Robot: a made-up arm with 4 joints. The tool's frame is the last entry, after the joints.
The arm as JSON. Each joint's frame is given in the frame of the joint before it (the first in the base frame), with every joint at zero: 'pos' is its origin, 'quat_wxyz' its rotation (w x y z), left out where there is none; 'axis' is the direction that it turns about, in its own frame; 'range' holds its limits. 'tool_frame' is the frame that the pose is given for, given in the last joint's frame.
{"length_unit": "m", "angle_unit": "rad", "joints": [
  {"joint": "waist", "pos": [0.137, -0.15, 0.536], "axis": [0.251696, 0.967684, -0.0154], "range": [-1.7, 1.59]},
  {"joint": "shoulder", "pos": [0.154, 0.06, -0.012], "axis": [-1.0, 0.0, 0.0], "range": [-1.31, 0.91]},
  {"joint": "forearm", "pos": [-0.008, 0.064, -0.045], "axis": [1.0, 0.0, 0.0], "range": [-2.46, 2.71]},
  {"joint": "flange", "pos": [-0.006, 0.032, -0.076], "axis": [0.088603, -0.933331, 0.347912], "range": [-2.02, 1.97]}
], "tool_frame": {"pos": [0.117, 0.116, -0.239], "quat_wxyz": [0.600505, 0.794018, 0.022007, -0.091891]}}
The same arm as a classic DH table. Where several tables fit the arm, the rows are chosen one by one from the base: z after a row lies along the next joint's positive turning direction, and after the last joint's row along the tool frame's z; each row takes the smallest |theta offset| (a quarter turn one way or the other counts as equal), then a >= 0, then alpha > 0; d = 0 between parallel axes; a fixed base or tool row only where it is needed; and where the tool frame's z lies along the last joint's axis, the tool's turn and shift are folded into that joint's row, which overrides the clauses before.
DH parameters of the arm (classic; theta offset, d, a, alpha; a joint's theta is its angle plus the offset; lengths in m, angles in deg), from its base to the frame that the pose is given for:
base (fixed): -14.58 0.5343 0.1703 -90.88
waist: 89.77 -0.0485 0.0110 -104.58
shoulder: -55.80 0.0000 0.0782 180.00
forearm: -75.33 0.1294 0.0600 84.92
flange: 71.82 -0.4099 0.1841 37.62
tool (fixed): 9.19 0.2172 0.0000 0.00
Joint limits (deg, base to tool): -97.40..91.10 -75.06..52.14 -140.95..155.27 -115.74..112.87

